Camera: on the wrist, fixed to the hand. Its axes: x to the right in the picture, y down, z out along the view.
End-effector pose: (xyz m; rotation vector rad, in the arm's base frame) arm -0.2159 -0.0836 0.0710 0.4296 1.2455 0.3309
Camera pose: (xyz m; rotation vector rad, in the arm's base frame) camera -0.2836 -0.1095 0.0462 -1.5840 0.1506 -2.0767
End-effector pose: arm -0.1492 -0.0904 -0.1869 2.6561 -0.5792 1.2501
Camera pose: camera -0.1898 -0.0364 -0.1509 0.6414 2.0852 -0.5841
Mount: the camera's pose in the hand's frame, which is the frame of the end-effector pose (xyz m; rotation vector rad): -0.0110 -0.0340 -0.0677 -0.1775 -0.5312 -3.0900
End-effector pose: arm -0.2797 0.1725 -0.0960 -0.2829 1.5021 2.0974
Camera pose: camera -0.2616 0.1145 -0.1426 -0.9087 -0.4050 -0.4537
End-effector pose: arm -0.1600 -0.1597 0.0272 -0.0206 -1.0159 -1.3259
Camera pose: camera -0.1458 -0.1983 -0.0374 -0.6941 0.2029 1.5518
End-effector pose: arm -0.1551 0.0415 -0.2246 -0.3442 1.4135 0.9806
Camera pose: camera -0.1734 -0.0315 -0.2387 -1.3743 -0.6726 -1.3626
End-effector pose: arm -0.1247 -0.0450 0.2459 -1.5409 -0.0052 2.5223
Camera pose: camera -0.0548 -0.0197 0.2278 0.2993 -1.2293 -0.0066
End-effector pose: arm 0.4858 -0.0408 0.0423 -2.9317 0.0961 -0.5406
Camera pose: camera 0.4524 -0.0160 0.1066 0.1853 2.6645 -0.2461
